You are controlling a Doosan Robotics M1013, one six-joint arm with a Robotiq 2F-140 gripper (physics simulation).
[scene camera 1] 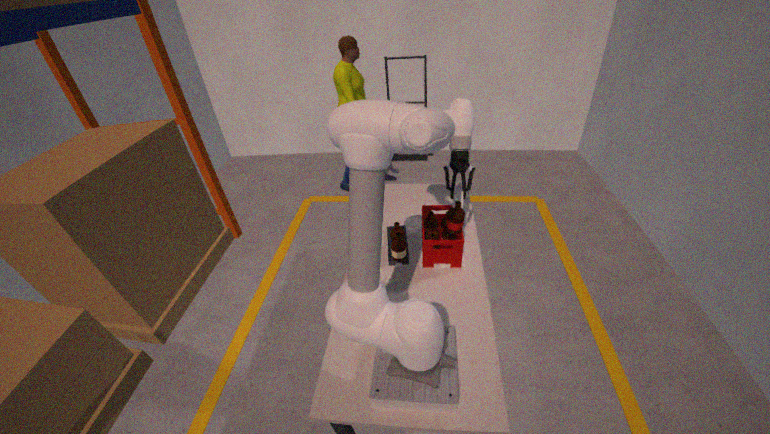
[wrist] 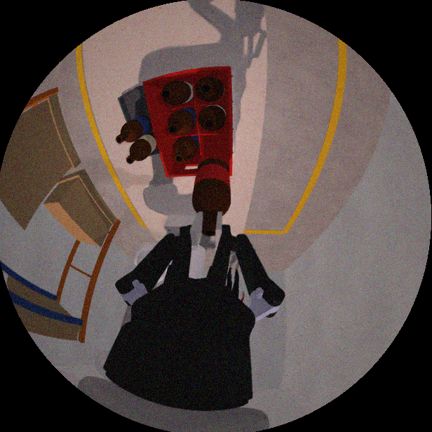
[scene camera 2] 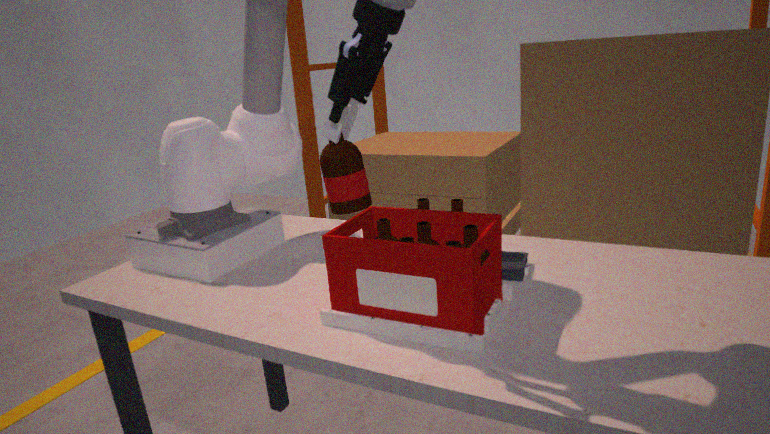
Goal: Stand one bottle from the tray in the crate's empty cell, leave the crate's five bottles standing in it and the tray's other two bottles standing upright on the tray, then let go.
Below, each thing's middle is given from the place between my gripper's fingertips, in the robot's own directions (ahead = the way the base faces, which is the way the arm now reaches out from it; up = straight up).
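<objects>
Brown bottle (scene camera 2: 342,166): 10 mm ahead of my hand, 50 mm below.
</objects>
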